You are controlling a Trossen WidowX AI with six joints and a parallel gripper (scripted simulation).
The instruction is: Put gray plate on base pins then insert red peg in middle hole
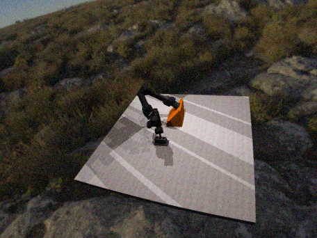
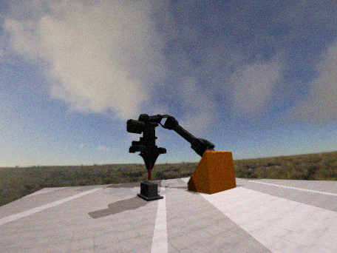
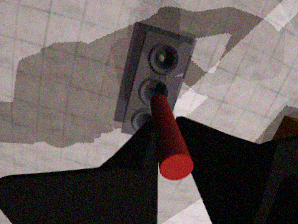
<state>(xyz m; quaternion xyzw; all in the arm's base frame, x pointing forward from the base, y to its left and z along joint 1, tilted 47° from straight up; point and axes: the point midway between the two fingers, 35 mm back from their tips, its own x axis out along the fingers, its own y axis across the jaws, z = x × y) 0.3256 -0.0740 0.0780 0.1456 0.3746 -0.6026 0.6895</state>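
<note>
Now: gripper tip right at the red peg. From my gripper tip the other things lie so: flat dark base: 10 cm below; gray plate: 7 cm below.
</note>
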